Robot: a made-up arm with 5 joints.
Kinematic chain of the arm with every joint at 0, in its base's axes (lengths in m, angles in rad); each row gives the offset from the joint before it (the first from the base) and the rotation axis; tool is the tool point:
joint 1: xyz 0 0 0.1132 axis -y
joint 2: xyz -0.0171 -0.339 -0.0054 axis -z
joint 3: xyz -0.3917 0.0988 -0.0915 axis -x
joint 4: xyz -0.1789 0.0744 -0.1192 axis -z
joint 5: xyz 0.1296 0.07 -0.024 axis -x
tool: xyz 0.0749 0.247 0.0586
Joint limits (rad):
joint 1: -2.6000..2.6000
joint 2: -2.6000..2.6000
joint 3: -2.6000..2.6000
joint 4: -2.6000..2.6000
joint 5: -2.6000..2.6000
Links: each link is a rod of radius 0.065 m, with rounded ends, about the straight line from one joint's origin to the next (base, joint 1, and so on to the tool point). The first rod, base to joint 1, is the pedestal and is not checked.
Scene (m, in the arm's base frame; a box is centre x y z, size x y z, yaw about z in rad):
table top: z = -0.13
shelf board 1: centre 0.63 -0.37 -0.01 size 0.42 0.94 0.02 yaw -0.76
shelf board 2: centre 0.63 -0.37 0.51 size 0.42 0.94 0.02 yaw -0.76
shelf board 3: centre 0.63 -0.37 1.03 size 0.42 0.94 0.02 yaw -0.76
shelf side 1: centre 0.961 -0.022 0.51 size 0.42 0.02 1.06 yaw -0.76
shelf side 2: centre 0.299 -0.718 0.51 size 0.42 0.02 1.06 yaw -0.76
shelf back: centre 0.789 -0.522 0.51 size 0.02 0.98 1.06 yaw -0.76
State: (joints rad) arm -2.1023 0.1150 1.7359 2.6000 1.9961
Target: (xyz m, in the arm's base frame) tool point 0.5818 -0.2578 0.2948
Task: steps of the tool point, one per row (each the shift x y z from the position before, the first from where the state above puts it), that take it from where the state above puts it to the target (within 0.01 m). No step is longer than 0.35 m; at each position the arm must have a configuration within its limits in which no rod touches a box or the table.
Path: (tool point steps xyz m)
1: -0.1309 0.1494 0.0314
2: -0.1498 0.1175 -0.0314
3: 0.2095 0.1125 -0.2128
4: 0.0487 0.0814 -0.2690
5: 0.1013 -0.0734 0.0167
6: 0.0940 -0.1122 -0.0167

